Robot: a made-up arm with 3 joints. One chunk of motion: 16 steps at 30 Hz.
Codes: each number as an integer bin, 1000 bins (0 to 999) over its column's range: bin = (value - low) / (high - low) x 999, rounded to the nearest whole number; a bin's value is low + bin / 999 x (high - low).
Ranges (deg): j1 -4..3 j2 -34..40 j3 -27..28
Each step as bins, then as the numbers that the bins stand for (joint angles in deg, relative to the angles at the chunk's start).
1 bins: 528 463 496
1 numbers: -0.30 0.30 0.31
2 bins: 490 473 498
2 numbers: -0.57 1.04 0.42
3 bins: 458 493 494
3 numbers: -0.79 2.52 0.20
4 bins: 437 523 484
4 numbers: -0.94 4.74 -0.35
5 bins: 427 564 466
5 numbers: -1.01 7.78 -1.34
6 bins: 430 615 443
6 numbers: -0.99 11.56 -2.61
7 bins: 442 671 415
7 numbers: -0.90 15.70 -4.15
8 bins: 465 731 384
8 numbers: -0.74 20.15 -5.86
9 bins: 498 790 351
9 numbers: -0.51 24.52 -7.68
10 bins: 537 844 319
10 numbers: -0.24 28.52 -9.44
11 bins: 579 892 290
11 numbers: 0.06 32.07 -11.03
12 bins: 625 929 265
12 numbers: 0.38 34.81 -12.41
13 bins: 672 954 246
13 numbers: 0.71 36.67 -13.46
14 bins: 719 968 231
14 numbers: 1.04 37.70 -14.28
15 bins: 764 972 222
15 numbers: 1.35 38.00 -14.78
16 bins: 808 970 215
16 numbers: 1.66 37.85 -15.16
